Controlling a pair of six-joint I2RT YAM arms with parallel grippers.
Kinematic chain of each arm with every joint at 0, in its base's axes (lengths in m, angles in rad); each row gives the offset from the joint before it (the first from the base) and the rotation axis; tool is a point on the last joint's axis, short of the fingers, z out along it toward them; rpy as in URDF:
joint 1: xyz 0 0 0.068 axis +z
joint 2: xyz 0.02 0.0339 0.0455 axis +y
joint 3: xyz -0.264 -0.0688 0 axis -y
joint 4: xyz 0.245 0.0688 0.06 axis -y
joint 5: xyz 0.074 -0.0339 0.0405 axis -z
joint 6: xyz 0.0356 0 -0.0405 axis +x
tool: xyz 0 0 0 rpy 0 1.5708 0
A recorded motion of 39 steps. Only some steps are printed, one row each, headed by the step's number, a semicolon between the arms.
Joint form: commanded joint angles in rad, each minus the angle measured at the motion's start. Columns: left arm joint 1, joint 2, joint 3, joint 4, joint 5, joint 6; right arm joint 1, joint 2, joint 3, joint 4, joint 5, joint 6.
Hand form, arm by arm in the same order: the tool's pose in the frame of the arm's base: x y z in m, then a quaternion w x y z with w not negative. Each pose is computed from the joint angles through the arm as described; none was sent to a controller.
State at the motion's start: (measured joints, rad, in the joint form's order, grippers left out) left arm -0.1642 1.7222 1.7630 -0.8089 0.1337 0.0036; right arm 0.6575 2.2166 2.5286 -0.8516 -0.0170 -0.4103
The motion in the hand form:
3: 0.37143 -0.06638 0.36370 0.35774 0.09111 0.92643 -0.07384; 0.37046 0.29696 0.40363 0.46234 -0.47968 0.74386 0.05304
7: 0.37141 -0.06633 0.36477 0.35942 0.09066 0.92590 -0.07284; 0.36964 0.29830 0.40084 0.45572 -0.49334 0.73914 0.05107
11: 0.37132 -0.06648 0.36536 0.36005 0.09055 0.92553 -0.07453; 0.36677 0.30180 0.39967 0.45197 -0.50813 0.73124 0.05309
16: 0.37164 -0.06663 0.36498 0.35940 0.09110 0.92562 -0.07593; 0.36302 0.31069 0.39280 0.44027 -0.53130 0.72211 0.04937
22: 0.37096 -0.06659 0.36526 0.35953 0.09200 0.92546 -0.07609; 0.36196 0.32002 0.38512 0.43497 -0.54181 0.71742 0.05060
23: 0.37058 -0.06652 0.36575 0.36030 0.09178 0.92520 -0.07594; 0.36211 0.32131 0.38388 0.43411 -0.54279 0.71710 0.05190
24: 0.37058 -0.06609 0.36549 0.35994 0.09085 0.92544 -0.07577; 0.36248 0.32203 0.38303 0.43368 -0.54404 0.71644 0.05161
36: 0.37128 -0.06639 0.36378 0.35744 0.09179 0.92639 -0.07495; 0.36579 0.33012 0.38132 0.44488 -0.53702 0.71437 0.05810
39: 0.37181 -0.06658 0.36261 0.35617 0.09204 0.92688 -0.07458; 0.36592 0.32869 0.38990 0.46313 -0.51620 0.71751 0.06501
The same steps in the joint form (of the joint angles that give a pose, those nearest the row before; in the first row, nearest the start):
3: -0.0041 0.0041 0.0041 -0.0593 -0.0432 -0.0112; 0.0175 -0.0295 -0.0083 -0.0843 0.0071 -0.0550
7: -0.0042 0.0038 0.0072 -0.0593 -0.0457 -0.0113; 0.0201 -0.0272 -0.0110 -0.0948 -0.0014 -0.0797
11: -0.0044 0.0035 0.0087 -0.0593 -0.0429 -0.0129; 0.0287 -0.0253 -0.0099 -0.1021 -0.0138 -0.1023
16: -0.0044 0.0049 0.0091 -0.0594 -0.0397 -0.0128; 0.0480 -0.0100 -0.0045 -0.1192 -0.0152 -0.1370
22: -0.0045 0.0024 0.0072 -0.0597 -0.0389 -0.0113; 0.0641 0.0076 -0.0050 -0.1125 -0.0153 -0.1460
23: -0.0045 0.0008 0.0069 -0.0594 -0.0394 -0.0117; 0.0657 0.0113 -0.0037 -0.1117 -0.0173 -0.1456
24: -0.0034 0.0005 0.0057 -0.0593 -0.0396 -0.0125; 0.0663 0.0146 -0.0014 -0.1117 -0.0176 -0.1480
36: -0.0040 0.0037 0.0042 -0.0601 -0.0405 -0.0106; 0.0742 0.0491 0.0410 -0.0929 -0.0173 -0.1300
39: -0.0043 0.0058 0.0026 -0.0593 -0.0410 -0.0101; 0.0724 0.0424 0.0511 -0.0668 -0.0105 -0.0926

